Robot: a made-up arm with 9 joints. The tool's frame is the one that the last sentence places.
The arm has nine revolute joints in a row. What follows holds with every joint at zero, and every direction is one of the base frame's. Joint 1 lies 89.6 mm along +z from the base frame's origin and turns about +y. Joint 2 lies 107.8 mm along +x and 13.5 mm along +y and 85.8 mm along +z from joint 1 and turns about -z. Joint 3 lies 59.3 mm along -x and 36.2 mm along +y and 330.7 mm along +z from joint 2 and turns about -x. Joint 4 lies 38.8 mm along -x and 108 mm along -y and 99.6 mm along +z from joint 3 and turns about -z. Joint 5 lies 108.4 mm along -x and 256.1 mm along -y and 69.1 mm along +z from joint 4 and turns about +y. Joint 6 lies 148.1 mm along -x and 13.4 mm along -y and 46.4 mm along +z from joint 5 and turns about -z. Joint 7 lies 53.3 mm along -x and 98.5 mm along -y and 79.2 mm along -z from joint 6 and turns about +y. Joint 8 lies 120.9 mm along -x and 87.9 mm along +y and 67.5 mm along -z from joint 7 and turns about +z. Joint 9 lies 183.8 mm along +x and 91.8 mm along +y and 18 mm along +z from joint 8 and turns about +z. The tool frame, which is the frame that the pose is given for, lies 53.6 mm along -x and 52 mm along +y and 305.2 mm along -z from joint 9; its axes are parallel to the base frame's.
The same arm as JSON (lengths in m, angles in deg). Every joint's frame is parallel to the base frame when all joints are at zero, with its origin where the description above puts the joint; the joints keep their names.
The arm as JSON. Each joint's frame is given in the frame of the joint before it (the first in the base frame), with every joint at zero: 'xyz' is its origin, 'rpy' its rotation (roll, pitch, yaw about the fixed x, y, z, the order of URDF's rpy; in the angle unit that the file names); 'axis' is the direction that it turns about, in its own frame. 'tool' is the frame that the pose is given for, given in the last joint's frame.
{"units": {"length": "m", "angle": "deg"}, "joints": [{"name": "joint 1", "type": "revolute", "origin": {"xyz": [0.0, 0.0, 0.0896], "rpy": [0.0, 0.0, 0.0]}, "axis": "+y"}, {"name": "joint 2", "type": "revolute", "origin": {"xyz": [0.1078, 0.0135, 0.0858], "rpy": [0.0, 0.0, 0.0]}, "axis": "-z"}, {"name": "joint 3", "type": "revolute", "origin": {"xyz": [-0.0593, 0.0362, 0.3307], "rpy": [0.0, 0.0, 0.0]}, "axis": "-x"}, {"name": "joint 4", "type": "revolute", "origin": {"xyz": [-0.0388, -0.108, 0.0996], "rpy": [0.0, 0.0, 0.0]}, "axis": "-z"}, {"name": "joint 5", "type": "revolute", "origin": {"xyz": [-0.1084, -0.2561, 0.0691], "rpy": [0.0, 0.0, 0.0]}, "axis": "+y"}, {"name": "joint 6", "type": "revolute", "origin": {"xyz": [-0.1481, -0.0134, 0.0464], "rpy": [0.0, 0.0, 0.0]}, "axis": "-z"}, {"name": "joint 7", "type": "revolute", "origin": {"xyz": [-0.0533, -0.0985, -0.0792], "rpy": [0.0, 0.0, 0.0]}, "axis": "+y"}, {"name": "joint 8", "type": "revolute", "origin": {"xyz": [-0.1209, 0.0879, -0.0675], "rpy": [0.0, 0.0, 0.0]}, "axis": "+z"}, {"name": "joint 9", "type": "revolute", "origin": {"xyz": [0.1838, 0.0918, 0.018], "rpy": [0.0, 0.0, 0.0]}, "axis": "+z"}], "tool": {"origin": {"xyz": [-0.0536, 0.052, -0.3052], "rpy": [0.0, 0.0, 0.0]}}}
